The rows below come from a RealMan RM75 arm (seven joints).
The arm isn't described. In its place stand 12 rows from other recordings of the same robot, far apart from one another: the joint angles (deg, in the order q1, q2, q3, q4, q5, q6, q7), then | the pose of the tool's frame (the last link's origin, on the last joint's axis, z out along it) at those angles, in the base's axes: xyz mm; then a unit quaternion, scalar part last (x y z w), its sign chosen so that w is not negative.
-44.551, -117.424, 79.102, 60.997, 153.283, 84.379, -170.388 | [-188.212, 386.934, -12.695, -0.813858, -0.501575, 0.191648, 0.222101]
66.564, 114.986, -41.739, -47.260, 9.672, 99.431, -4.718 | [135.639, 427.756, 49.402, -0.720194, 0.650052, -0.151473, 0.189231]
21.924, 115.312, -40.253, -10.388, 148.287, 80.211, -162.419 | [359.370, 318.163, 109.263, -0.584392, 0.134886, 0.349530, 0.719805]
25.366, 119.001, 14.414, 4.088, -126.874, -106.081, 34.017 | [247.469, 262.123, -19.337, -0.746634, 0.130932, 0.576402, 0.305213]
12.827, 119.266, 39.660, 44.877, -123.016, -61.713, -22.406 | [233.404, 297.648, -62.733, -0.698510, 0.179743, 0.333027, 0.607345]
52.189, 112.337, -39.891, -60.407, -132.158, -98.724, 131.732 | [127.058, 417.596, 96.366, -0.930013, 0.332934, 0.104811, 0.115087]
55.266, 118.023, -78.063, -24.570, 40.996, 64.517, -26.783 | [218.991, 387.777, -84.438, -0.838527, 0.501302, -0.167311, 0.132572]
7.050, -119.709, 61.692, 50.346, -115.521, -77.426, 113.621 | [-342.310, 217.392, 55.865, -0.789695, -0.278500, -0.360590, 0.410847]
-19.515, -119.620, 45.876, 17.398, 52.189, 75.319, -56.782 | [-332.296, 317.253, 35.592, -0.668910, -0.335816, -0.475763, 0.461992]
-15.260, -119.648, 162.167, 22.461, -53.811, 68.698, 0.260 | [-288.444, 240.587, -105.739, -0.813256, -0.193174, -0.304811, 0.456497]
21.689, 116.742, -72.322, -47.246, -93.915, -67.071, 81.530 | [257.685, 339.774, -20.230, -0.945279, 0.185055, 0.179871, 0.199622]
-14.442, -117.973, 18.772, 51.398, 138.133, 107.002, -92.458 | [-365.459, 206.316, 63.792, -0.871420, -0.447624, -0.156172, 0.125975]
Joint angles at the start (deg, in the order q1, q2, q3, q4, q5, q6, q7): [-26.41 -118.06 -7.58 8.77 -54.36 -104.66 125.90]
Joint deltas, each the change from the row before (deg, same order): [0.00 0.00 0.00 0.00 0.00 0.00 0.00]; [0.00 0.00 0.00 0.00 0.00 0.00 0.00]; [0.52 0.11 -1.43 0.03 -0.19 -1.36 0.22]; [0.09 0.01 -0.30 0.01 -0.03 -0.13 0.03]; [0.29 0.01 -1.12 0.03 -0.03 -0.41 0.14]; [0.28 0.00 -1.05 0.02 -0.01 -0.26 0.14]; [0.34 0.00 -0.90 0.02 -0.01 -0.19 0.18]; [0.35 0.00 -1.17 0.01 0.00 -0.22 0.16]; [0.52 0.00 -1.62 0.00 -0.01 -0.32 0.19]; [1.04 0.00 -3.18 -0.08 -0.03 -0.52 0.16]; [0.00 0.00 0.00 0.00 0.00 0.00 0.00]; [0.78 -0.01 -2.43 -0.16 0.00 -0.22 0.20]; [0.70 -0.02 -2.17 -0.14 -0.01 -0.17 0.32]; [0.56 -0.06 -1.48 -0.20 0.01 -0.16 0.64]
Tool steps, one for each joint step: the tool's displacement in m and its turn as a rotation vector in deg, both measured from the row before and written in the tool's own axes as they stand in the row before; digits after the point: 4 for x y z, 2 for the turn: [0.0000 0.0000 0.0000 0.00 0.00 0.00]; [0.0000 0.0000 0.0000 0.00 0.00 0.00]; [0.0041 0.0005 -0.0045 0.49 1.84 0.46]; [0.0006 -0.0002 -0.0008 0.20 0.29 0.08]; [0.0020 -0.0006 -0.0025 0.73 1.00 0.31]; [0.0016 -0.0007 -0.0023 0.78 0.85 0.29]; [0.0012 -0.0006 -0.0027 0.79 0.69 0.29]; [0.0016 -0.0009 -0.0029 0.96 0.89 0.32]; [0.0022 -0.0012 -0.0042 1.35 1.24 0.41]; [0.0043 -0.0024 -0.0084 2.75 2.38 0.59]; [0.0000 0.0000 0.0000 0.00 0.00 0.00]; [0.0030 -0.0021 -0.0061 2.19 1.74 0.49]; [0.0028 -0.0020 -0.0055 1.99 1.53 0.61]; [0.0016 -0.0009 -0.0040 1.37 1.10 0.72]
